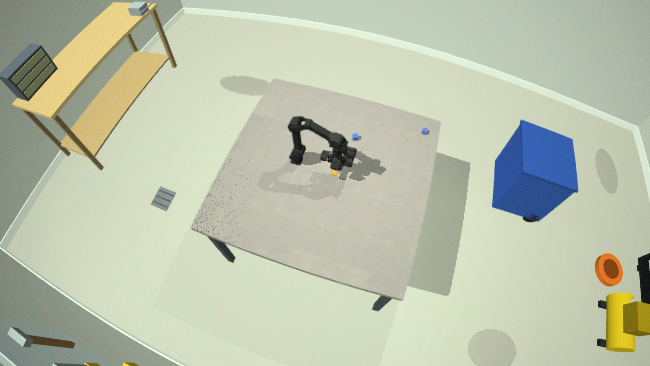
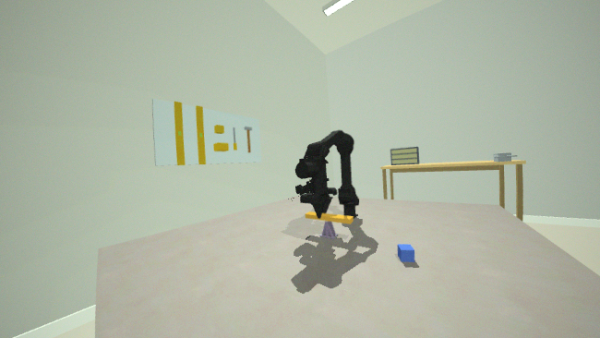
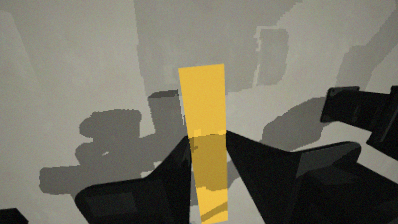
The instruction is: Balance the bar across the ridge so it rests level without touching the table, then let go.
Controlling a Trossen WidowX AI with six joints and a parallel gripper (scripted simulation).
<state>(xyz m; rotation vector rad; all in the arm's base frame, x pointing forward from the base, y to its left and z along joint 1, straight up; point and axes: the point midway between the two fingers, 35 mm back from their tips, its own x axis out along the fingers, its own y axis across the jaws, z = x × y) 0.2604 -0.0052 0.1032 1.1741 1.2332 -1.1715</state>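
My gripper tip is 30 mm to the right of the yellow bar.
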